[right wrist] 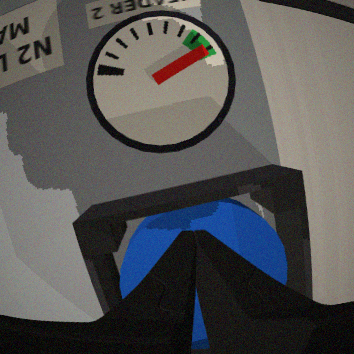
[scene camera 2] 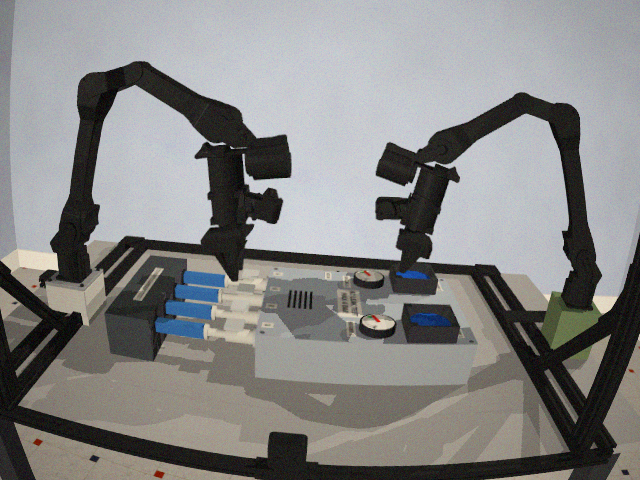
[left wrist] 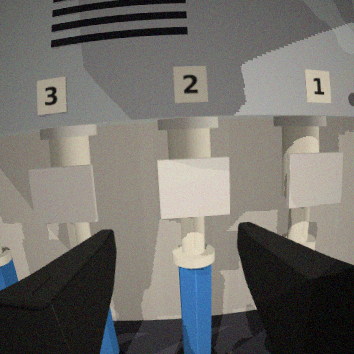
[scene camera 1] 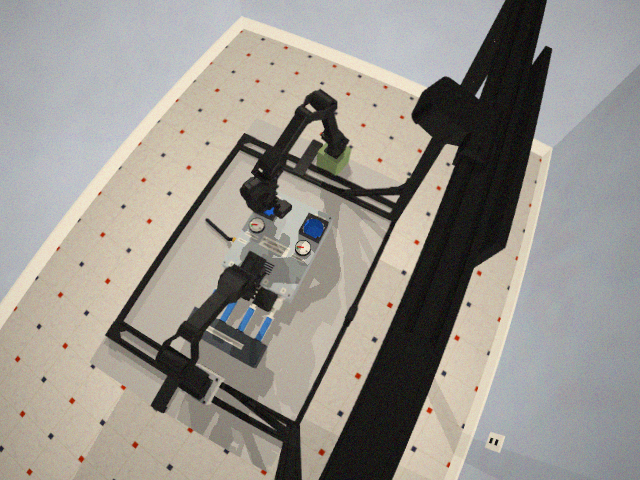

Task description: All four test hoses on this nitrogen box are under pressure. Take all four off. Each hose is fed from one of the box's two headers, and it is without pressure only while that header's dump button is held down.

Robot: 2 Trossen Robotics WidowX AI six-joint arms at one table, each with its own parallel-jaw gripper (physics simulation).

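Frame: origin at the left arm's base, x ahead, y left, z up, level; centimetres.
Where they show: left gripper, fingertip midpoint: (scene camera 2: 237,275) (left wrist: 176,238); right gripper, fingertip midpoint: (right wrist: 192,241) (scene camera 2: 401,272); left arm's base, origin of the base link: (scene camera 2: 74,275) (scene camera 1: 199,384); right arm's base, origin of the base link: (scene camera 2: 576,302) (scene camera 1: 334,150).
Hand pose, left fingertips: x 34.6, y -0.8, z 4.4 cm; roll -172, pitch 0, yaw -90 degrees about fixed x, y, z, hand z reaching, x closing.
Each offset is from my left fingertips to the top centre of the thing. "spot": to the spot under its first point.
The grey nitrogen box @(spot: dx +20.8, dy -11.4, dz -7.9 cm) (scene camera 2: 361,362) has four blue-sleeved hoses at its left in scene camera 2. In the left wrist view, hose 2 @(spot: dx -7.2, dy -1.3, dz -5.9 cm) (left wrist: 196,305) and its white block @(dx +0.8, dy -1.2, dz -4.7 cm) (left wrist: 194,189) lie between the open, empty fingers of my left gripper (left wrist: 176,238), which touch neither. Parts of hose 3 @(spot: dx -9.9, dy +4.7, dz -6.0 cm) (left wrist: 109,336) and hose 4 @(spot: dx -5.4, dy +11.8, dz -6.6 cm) (left wrist: 7,275) show. My right gripper (right wrist: 192,241) is shut, its tips over the header 2 blue dump button @(dx +31.2, dy +12.3, dz -2.8 cm) (right wrist: 250,235); contact cannot be told. The header 2 gauge @(spot: dx +24.4, dy +11.9, dz -2.9 cm) (right wrist: 161,120) (scene camera 2: 368,279) needle is in the green. The header 1 button @(dx +31.5, dy -6.7, dz -2.8 cm) (scene camera 2: 430,319) (scene camera 1: 313,227) has no gripper over it.
A dark holder block @(spot: dx -16.4, dy -11.9, dz -6.8 cm) (scene camera 2: 131,330) stands at the hoses' left ends in scene camera 2. The header 1 gauge @(spot: dx +22.8, dy -7.8, dz -2.9 cm) (scene camera 2: 377,324) (scene camera 1: 302,248) is beside its button. Square dark collars surround both buttons. A black frame (scene camera 2: 129,448) borders the table. A black stick @(spot: dx +16.6, dy +26.6, dz -11.0 cm) (scene camera 1: 219,229) lies beside the box.
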